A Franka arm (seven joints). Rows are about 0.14 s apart.
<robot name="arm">
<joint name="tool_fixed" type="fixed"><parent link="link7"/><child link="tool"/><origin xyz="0 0 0.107" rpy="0 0 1.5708"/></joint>
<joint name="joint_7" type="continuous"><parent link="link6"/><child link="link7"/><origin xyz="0.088 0 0" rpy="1.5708 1.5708 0"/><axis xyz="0 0 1"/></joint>
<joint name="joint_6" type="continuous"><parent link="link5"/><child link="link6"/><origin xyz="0 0 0" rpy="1.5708 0 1.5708"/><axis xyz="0 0 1"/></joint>
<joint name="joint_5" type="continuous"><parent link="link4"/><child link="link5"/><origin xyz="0.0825 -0.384 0" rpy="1.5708 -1.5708 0"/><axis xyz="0 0 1"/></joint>
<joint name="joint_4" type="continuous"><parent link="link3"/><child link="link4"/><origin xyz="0.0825 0 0" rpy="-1.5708 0 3.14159"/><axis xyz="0 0 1"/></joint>
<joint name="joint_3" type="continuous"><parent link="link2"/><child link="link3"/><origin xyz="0 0.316 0" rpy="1.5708 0 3.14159"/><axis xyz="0 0 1"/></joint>
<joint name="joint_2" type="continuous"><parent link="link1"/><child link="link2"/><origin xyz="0 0 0" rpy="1.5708 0 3.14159"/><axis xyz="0 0 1"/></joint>
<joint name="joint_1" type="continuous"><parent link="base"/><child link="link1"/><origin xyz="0 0 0.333"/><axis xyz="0 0 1"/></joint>
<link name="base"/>
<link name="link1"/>
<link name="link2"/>
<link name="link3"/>
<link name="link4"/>
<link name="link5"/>
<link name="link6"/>
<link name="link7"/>
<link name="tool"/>
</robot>
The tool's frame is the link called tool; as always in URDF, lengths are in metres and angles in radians. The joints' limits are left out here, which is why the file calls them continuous.
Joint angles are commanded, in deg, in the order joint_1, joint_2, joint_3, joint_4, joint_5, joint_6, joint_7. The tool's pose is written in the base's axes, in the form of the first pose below.
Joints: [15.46 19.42 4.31 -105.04 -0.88 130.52 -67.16]
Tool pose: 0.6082 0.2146 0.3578 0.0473 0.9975 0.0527 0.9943 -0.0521 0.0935
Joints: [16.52 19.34 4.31 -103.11 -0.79 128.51 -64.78]
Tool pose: 0.6086 0.2272 0.3709 0.0714 0.9958 0.0574 0.9929 -0.0764 0.0908
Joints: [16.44 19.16 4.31 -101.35 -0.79 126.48 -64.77]
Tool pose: 0.6122 0.2272 0.3838 0.0733 0.9957 0.0563 0.9929 -0.0782 0.0895
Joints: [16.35 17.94 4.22 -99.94 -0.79 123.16 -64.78]
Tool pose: 0.6113 0.2246 0.4036 0.0767 0.9958 0.0491 0.9936 -0.0804 0.0796
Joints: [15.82 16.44 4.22 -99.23 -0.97 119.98 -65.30]
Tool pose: 0.6086 0.2171 0.4211 0.0759 0.9964 0.0368 0.9947 -0.0782 0.0667
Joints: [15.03 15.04 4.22 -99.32 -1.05 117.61 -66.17]
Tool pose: 0.6051 0.2066 0.4321 0.0742 0.9969 0.0254 0.9958 -0.0755 0.0516
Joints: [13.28 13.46 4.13 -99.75 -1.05 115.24 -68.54]
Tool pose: 0.6032 0.1848 0.4421 0.0652 0.9978 0.0131 0.9973 -0.0656 0.0336
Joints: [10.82 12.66 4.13 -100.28 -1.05 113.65 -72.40]
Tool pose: 0.6047 0.1573 0.4440 0.0408 0.9992 0.0029 0.9991 -0.0409 0.0127
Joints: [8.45 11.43 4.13 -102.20 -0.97 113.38 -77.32]
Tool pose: 0.6018 0.1307 0.4410 -0.0036 1.0000 -0.0020 1.0000 0.0036 -0.0034
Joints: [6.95 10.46 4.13 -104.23 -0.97 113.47 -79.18]
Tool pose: 0.5968 0.1137 0.4347 -0.0104 0.9999 -0.0062 0.9997 0.0103 -0.0200
